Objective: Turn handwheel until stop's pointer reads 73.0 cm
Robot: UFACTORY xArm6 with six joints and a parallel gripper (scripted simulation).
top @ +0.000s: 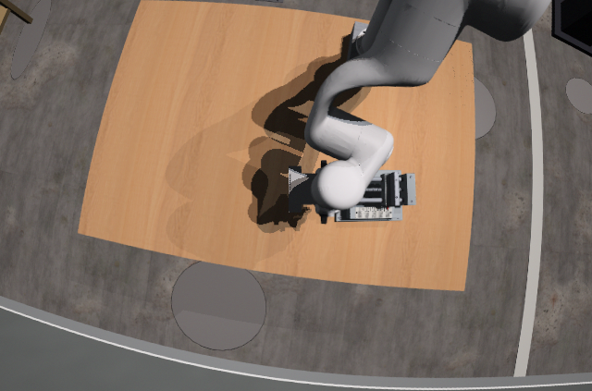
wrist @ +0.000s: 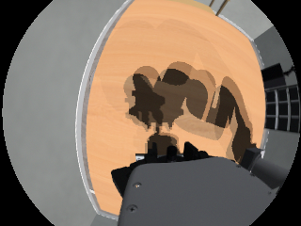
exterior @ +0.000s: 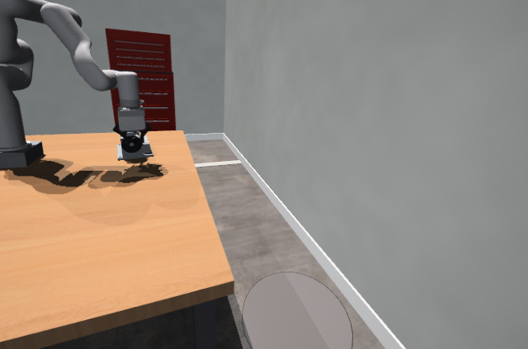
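The black handwheel lies 10 mm behind my hand, 20 mm to the left of it and 10 mm below it. From my hand the other things lie so: stop 60 mm behind, 180 mm to the left, 10 mm below.
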